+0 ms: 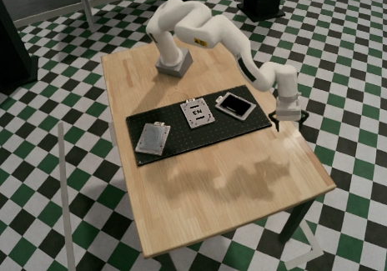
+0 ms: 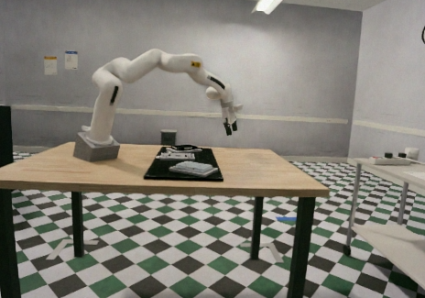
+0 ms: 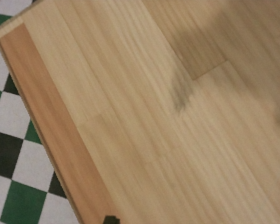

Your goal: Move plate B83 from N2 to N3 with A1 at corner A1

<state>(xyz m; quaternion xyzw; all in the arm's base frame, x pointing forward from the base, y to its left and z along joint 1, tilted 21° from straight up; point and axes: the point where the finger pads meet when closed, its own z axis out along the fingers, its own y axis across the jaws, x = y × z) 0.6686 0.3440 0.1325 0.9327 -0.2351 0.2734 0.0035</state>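
My gripper is now 29 cm past the dark plate, 11 cm to the left of it and 9 cm above it. The rest, counted from my hand: pale grey plate: 54 cm to the right, 25 cm behind, 9 cm below.
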